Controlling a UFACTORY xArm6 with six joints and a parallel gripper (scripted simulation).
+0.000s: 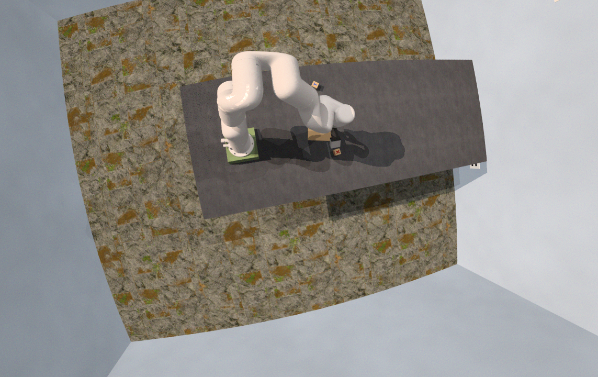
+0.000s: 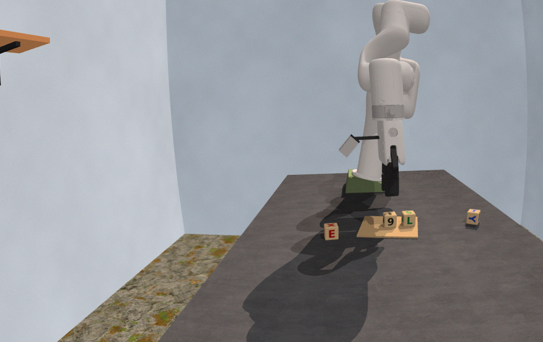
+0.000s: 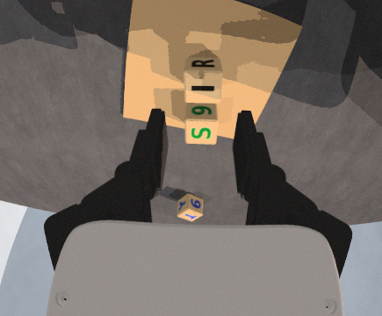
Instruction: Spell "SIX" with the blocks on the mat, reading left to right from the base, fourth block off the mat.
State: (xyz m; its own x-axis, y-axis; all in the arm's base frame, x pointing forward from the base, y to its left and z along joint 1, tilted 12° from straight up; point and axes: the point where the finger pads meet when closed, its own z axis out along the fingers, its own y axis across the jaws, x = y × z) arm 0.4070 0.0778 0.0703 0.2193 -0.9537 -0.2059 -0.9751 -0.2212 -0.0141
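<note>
My hand is 80 mm short of the X block, 130 mm to the left of it and 90 mm above it. Round my hand: tan mat: 100 mm below; then S block: 10 mm behind, 50 mm to the left, 80 mm below; then I block: 80 mm below.
</note>
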